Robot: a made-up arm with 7 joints.
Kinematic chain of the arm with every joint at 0, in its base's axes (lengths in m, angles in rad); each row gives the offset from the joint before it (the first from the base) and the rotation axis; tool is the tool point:
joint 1: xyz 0 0 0.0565 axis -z
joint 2: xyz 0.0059 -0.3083 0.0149 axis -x
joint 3: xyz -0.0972 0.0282 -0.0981 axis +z
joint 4: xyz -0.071 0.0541 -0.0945 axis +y
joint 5: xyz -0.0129 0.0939 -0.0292 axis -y
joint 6: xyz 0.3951 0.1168 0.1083 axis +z
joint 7: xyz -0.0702 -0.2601 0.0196 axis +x
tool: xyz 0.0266 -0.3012 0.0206
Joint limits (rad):
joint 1: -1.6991..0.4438
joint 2: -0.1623..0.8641
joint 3: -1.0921..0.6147
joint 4: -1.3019..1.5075
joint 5: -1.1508..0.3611
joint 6: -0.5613..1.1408
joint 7: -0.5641..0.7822
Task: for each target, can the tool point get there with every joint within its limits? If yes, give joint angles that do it. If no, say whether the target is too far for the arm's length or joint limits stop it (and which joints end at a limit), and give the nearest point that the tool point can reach.
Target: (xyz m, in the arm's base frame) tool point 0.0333 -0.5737 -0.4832
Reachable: yes | joints -0.1415 0.0560 0.1534 1.0169 -0.9756 -0.1044 -0.3423
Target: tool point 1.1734 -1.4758 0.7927
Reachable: no: too far | nearest point 0.7060 -0.8879 0.3094 | short by 0.893 m
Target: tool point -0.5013 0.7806 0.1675
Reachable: no: joint limits stop it (at a limit: joint 1, joint 2, joint 3, joint 5, joint 6) | nearest point -0.2766 0.5666 0.0903 | short by 0.320 m
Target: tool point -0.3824 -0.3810 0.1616
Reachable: yes | joints 0.1987 0.2420 -0.8690 -0.9260 -0.0714 -0.1858 0.0535
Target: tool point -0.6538 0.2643 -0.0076
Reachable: no: joint limits stop it (at a limit: joint 1, joint 2, joint 4, joint 5, joint 7) | nearest point -0.5047 0.1610 0.0461 | short by 0.189 m
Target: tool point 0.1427 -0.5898 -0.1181
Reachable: yes | joints -0.4227 0.1197 -0.8224 0.7089 -0.3713 -0.3830 -0.3722
